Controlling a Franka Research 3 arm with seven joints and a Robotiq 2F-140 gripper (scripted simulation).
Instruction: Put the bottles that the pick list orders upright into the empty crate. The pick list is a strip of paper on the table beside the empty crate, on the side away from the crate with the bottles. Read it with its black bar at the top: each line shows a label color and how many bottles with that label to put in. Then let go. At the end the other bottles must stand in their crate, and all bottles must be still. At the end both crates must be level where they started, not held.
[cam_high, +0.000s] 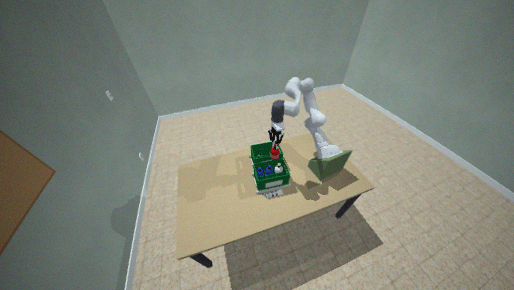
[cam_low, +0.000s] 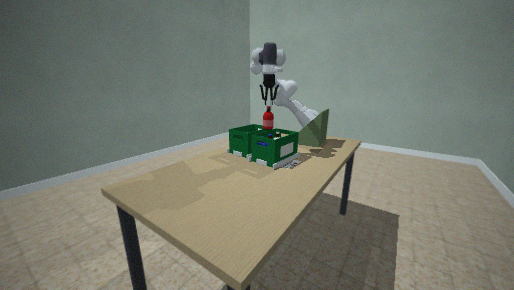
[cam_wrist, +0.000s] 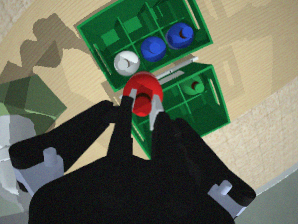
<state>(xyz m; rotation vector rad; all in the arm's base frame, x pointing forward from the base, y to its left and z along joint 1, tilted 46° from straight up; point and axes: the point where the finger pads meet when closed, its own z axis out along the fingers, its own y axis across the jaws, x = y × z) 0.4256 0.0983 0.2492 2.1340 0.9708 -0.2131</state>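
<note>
Now: hand 8 cm above the red-labelled bottle. The rest, counted from my hand: blue-capped bottle: 6 cm ahead, 6 cm to the left, 26 cm below; white-capped bottle: 2 cm behind, 6 cm to the left, 26 cm below; green-capped bottle: 12 cm ahead, 8 cm to the right, 26 cm below.
</note>
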